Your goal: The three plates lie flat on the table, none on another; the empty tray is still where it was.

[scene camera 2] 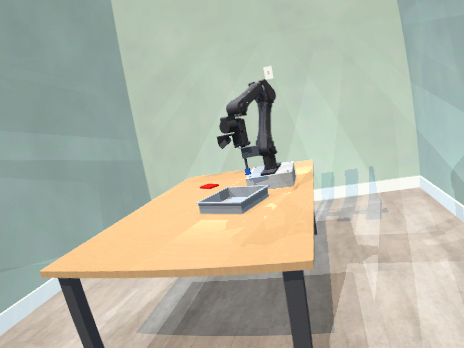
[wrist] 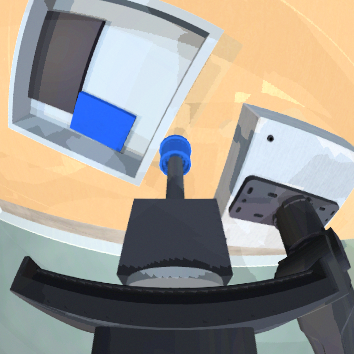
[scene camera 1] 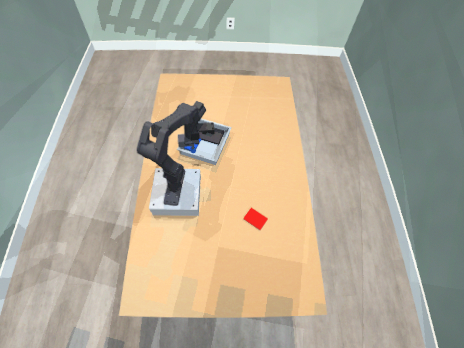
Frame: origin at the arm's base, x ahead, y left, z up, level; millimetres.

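Seen in the pictures: hand at its tool point: (scene camera 2: pixel 248 174) (wrist: pixel 174 148) (scene camera 1: pixel 193 150); arm's base at its link origin: (scene camera 2: pixel 271 169) (wrist: pixel 290 207) (scene camera 1: pixel 174 186).
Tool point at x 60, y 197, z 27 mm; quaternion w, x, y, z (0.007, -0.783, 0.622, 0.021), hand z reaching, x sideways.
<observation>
Pixels of each thing's middle, then the offset from my tool point to it. Level surfaces: height alone.
- red plate at the middle of its body: (scene camera 1: pixel 255 218) (scene camera 2: pixel 209 186) dx +344, dy -292, dz -96 mm
- blue plate at the middle of its body: (wrist: pixel 100 121) dx -29, dy +110, dz -93 mm
- larger dark brown plate at the middle of its body: (wrist: pixel 59 60) (scene camera 1: pixel 209 134) dx +58, dy +187, dz -93 mm
- grey tray at the middle of its body: (wrist: pixel 88 75) (scene camera 2: pixel 234 199) (scene camera 1: pixel 205 140) dx +40, dy +126, dz -76 mm
- wooden table at its surface level: dz -101 mm
A red plate (scene camera 1: pixel 255 219) (scene camera 2: pixel 209 186) lies flat on the table, away from the tray. A blue plate (wrist: pixel 103 121) and a larger dark brown plate (scene camera 1: pixel 215 135) (wrist: pixel 65 55) lie inside the grey tray (scene camera 1: pixel 223 146) (scene camera 2: pixel 222 208) (wrist: pixel 179 100). The blue plate's corner meets the dark plate's edge; whether it overlaps is unclear. In scene camera 2 the tray wall hides both. My gripper, a blue suction cup (scene camera 2: pixel 247 171) (wrist: pixel 175 150), is open, with no plate on it. It hangs above the table beside the tray's rim, on the robot base's side, apart from the blue plate.
The robot's light grey base (scene camera 1: pixel 192 205) (scene camera 2: pixel 287 177) (wrist: pixel 305 150) stands close to the tray. The arm (scene camera 1: pixel 162 142) (scene camera 2: pixel 265 120) reaches from it over the tray's side. The wooden table (scene camera 1: pixel 260 270) (scene camera 2: pixel 150 250) ends a short way behind the base.
</observation>
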